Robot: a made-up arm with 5 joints. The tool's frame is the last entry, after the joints.
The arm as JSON. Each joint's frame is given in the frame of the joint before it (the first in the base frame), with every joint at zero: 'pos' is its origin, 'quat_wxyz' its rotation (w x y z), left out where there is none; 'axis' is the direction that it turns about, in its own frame. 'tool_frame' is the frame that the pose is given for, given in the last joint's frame.
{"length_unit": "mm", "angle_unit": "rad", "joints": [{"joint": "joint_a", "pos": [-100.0, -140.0, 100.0], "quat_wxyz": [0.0, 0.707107, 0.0, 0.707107], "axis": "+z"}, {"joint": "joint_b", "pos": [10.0, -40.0, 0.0], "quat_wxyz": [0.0, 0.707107, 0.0, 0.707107], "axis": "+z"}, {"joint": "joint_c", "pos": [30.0, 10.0, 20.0], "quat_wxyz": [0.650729, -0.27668, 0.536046, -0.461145], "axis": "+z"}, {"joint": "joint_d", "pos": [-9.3, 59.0, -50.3], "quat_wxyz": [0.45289, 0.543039, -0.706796, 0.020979], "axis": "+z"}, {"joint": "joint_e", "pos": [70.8, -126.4, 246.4], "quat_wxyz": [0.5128, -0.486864, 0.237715, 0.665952], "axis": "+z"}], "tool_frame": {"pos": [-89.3, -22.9, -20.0], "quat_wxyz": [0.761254, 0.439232, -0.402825, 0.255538]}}
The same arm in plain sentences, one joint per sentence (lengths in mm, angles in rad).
The arm has five revolute joints in a row. What follows holds with every joint at zero, and every direction is one of the base frame's. The first joint lies 100 mm along -x and 140 mm along -y and 100 mm along +z from the base frame's origin and rotates about +x. The second joint lies 40 mm along +y and 10 mm along +z from the first joint and rotates about +z. The third joint lies 30 mm along +x and 10 mm along +y and 20 mm along +z from the second joint and rotates about the direction (0.95282, -0.134303, 0.272206). The fourth joint lies 30 mm along -x and 40 mm along +y and 60 mm along -z from the third joint and rotates about the direction (-0.71942, 0.412911, 0.558515). The fifth joint lies 220 mm along -x and 30 mm along -y and 180 mm along +z from the fourth joint and rotates about +y. The tool frame, which is the frame that the pose is given for, lies 70 mm along -x and 20 mm along -y and 60 mm along +z from the fifth joint; its axes are the base frame's turned by roll -0.1094, pitch 0.2761 and yaw 1.0567 rad (as in URDF: about the fixed x, then y, then z).
